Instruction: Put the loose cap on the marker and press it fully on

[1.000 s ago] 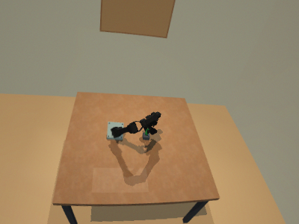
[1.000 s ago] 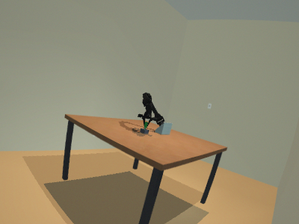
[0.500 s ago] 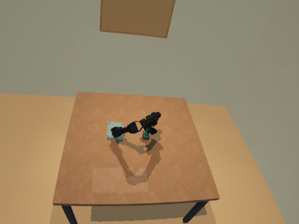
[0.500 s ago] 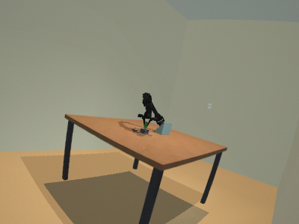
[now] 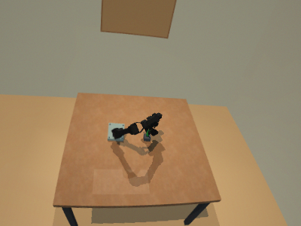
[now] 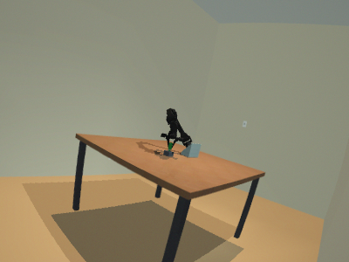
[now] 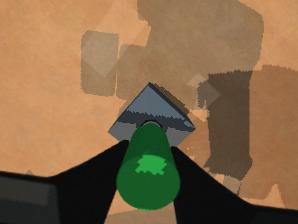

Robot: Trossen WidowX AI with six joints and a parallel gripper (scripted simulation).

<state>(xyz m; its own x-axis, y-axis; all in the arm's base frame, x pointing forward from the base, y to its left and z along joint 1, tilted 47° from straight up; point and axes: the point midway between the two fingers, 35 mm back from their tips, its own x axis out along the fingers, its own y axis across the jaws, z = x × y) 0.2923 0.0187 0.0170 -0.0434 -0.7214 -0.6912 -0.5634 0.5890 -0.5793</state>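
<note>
Now: gripper tip 10 mm below the marker cap. Round my gripper tip: holder block: 50 mm below.
</note>
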